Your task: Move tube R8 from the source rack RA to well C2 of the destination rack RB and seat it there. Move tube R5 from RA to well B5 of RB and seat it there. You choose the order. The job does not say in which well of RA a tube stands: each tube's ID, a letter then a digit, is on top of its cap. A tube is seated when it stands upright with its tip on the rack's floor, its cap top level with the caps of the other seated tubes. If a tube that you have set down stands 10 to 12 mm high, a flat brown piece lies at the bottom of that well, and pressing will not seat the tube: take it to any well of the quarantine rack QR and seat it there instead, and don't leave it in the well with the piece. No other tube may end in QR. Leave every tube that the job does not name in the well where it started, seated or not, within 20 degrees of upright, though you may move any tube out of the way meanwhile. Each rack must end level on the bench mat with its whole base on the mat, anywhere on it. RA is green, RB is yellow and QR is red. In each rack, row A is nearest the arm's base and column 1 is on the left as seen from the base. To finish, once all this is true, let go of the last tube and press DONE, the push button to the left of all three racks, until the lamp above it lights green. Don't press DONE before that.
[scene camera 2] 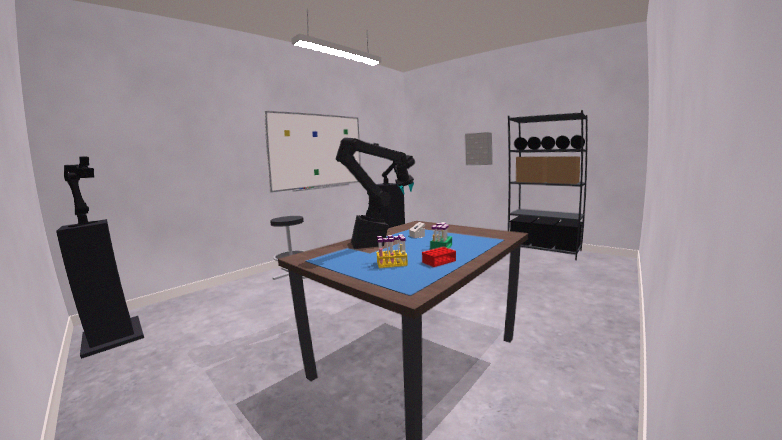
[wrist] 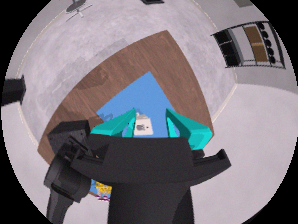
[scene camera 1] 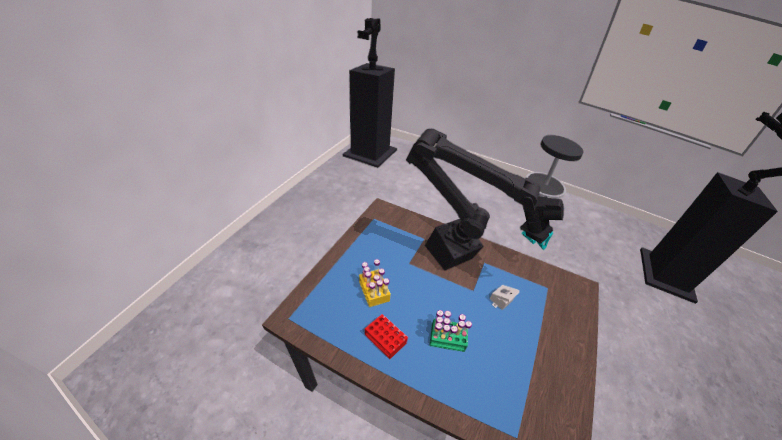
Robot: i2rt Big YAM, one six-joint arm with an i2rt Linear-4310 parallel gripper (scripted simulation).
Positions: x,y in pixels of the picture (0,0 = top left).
Labels:
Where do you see a blue mat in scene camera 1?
489,382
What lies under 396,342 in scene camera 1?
A red rack QR.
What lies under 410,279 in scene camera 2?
A blue mat.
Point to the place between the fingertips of my gripper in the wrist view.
At 150,111

